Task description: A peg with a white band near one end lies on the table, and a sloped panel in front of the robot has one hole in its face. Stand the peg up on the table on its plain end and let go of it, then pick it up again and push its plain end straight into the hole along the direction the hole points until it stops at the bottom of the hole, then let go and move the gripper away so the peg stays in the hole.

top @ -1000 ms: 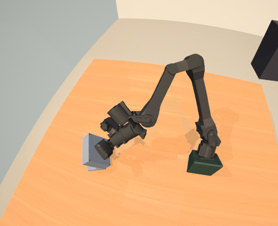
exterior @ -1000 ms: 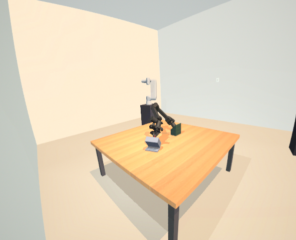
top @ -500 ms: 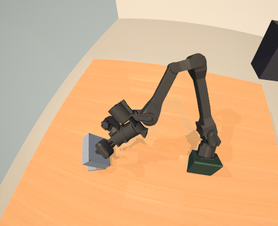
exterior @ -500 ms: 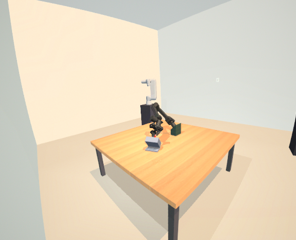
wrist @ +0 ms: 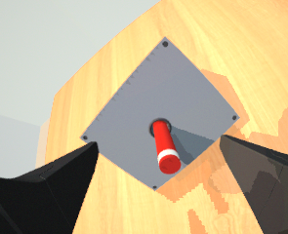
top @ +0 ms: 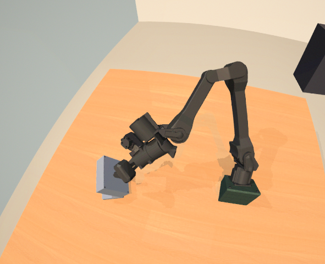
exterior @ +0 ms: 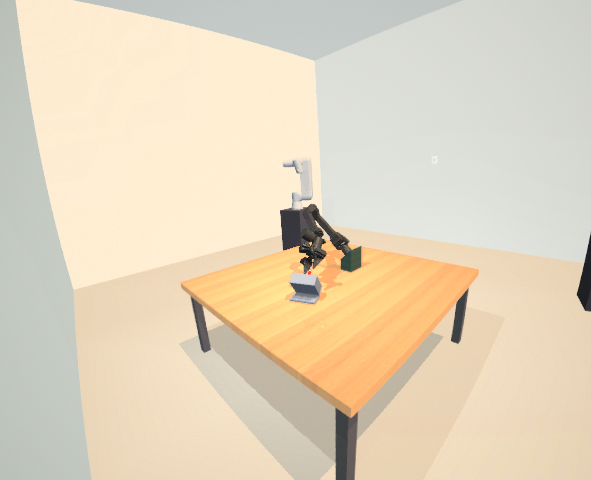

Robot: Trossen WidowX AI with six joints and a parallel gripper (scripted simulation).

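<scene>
Right now my gripper tip is 1 cm above the red peg. Round my gripper tip: grey sloped panel 5 cm ahead, 2 cm to the left, 5 cm below.
</scene>
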